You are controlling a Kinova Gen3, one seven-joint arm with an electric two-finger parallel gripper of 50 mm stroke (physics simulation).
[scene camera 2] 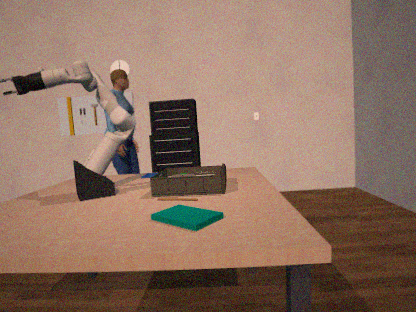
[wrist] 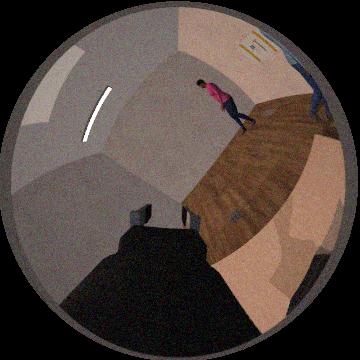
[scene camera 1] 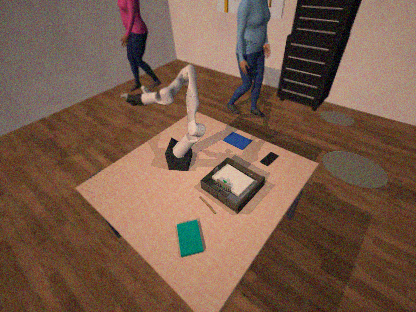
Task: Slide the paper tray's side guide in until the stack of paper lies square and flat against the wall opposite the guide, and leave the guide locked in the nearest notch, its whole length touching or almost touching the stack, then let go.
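Places are measured from the arm's base along level axes (x ahead, y left, z up), in metres.
Pixels of known places: gripper, fingertip midpoint: (scene camera 2: 0,87) (wrist: 166,211) (scene camera 1: 123,98); arm's base, link origin: (scene camera 2: 93,171) (scene camera 1: 178,153).
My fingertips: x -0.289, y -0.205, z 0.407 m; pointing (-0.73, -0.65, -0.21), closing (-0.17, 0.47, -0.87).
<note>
For each thing: its top centre in the pictures, then the offset to it from my fingertips.
- dark grey paper tray, top centre: (scene camera 2: 191,168) (scene camera 1: 232,178) dx +0.713, dy +0.404, dz -0.430 m
- white paper stack, top centre: (scene camera 1: 232,178) dx +0.679, dy +0.434, dz -0.484 m
- dark side guide, top centre: (scene camera 1: 225,180) dx +0.693, dy +0.359, dz -0.445 m
- teal book, top centre: (scene camera 2: 186,213) (scene camera 1: 189,236) dx +0.879, dy -0.035, dz -0.508 m
- thin brown stick, top centre: (scene camera 2: 177,198) (scene camera 1: 207,204) dx +0.742, dy +0.177, dz -0.519 m
- blue flat item, top centre: (scene camera 2: 159,174) (scene camera 1: 237,140) dx +0.327, dy +0.749, dz -0.518 m
- black flat item, top centre: (scene camera 1: 269,158) dx +0.656, dy +0.812, dz -0.518 m
The dark grey paper tray (scene camera 1: 212,192) (scene camera 2: 187,187) stands on the table. The white paper stack (scene camera 1: 238,180) lies inside it in the scene camera 1 view, with a dark side guide (scene camera 1: 223,186) along its near left side and a small green part by the guide. Whether the guide touches the stack, and which notch it is in, is too small to tell. My gripper (scene camera 1: 124,95) (scene camera 2: 6,86) (wrist: 166,211) is open and empty, raised high and far from the tray, pointing away from it. The tray does not show in the wrist view.
A teal book (scene camera 1: 190,238) (scene camera 2: 187,217) and a thin brown stick (scene camera 1: 208,205) (scene camera 2: 177,199) lie in front of the tray. A blue flat item (scene camera 1: 237,140) (scene camera 2: 149,175) and a black flat item (scene camera 1: 269,159) lie behind it. The arm's black base (scene camera 1: 178,160) (scene camera 2: 92,184) stands left of it.
</note>
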